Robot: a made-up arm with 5 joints.
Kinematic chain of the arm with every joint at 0, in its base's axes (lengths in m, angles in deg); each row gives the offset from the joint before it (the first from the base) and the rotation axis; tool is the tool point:
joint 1: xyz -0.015 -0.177 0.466 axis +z
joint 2: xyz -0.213 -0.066 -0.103 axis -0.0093 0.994 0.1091
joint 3: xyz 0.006 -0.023 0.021 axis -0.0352 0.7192 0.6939
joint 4: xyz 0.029 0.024 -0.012 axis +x
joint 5: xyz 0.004 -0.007 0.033 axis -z
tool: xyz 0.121 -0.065 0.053
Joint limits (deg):
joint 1: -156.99..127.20
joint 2: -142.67..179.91
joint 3: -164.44..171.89
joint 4: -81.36..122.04
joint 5: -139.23..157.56
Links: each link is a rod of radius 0.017 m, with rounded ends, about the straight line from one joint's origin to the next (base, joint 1, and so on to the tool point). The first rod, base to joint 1, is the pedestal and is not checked.
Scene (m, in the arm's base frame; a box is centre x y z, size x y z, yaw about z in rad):
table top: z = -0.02
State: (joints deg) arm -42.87 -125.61 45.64 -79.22 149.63
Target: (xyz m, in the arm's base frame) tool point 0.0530 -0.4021 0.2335
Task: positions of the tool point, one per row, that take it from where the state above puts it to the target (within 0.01 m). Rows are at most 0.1 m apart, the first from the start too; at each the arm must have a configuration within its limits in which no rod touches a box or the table.
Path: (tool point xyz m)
1: -0.2256 -0.0842 0.2197
2: -0.2427 -0.1399 0.2211
3: -0.2453 -0.1981 0.2225
4: -0.2332 -0.2554 0.2240
5: -0.2071 -0.3078 0.2254
6: -0.1685 -0.3522 0.2270
7: -0.1200 -0.3856 0.2285
8: -0.0645 -0.4058 0.2302
9: -0.0056 -0.4114 0.2318
10: 0.0530 -0.4021 0.2335

